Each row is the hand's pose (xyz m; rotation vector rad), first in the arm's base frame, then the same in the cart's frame.
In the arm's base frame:
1: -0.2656 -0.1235 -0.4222 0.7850 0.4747 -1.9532
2: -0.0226 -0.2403 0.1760 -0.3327 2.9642 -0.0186
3: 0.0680 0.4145 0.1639 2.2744 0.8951 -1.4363
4: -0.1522 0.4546 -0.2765 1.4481 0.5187 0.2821
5: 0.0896 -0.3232 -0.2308 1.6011 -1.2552 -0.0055
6: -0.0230 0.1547 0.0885 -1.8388 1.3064 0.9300
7: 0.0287 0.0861 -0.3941 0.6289 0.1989 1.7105
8: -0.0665 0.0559 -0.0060 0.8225 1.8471 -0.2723
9: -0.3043 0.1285 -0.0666 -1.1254 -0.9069 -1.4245
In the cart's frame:
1: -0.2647 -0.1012 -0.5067 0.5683 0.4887 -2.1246
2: 0.0854 -0.1971 0.0399 0.2289 -3.0802 0.1143
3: 0.2190 0.4447 -0.0459 2.1602 0.7945 -1.7289
4: -0.0824 0.4733 -0.4363 1.4249 0.6253 0.0506
5: 0.1065 -0.3177 -0.3723 1.4435 -1.1487 -0.1629
6: 0.0960 0.1893 -0.0794 -1.7720 1.5480 1.0552
7: 0.0436 0.0830 -0.5550 0.7412 0.3760 1.5535
8: 0.0272 0.0884 -0.1547 0.8418 1.9785 -0.4915
9: -0.2121 0.1773 -0.1734 -1.3517 -0.7869 -1.3221

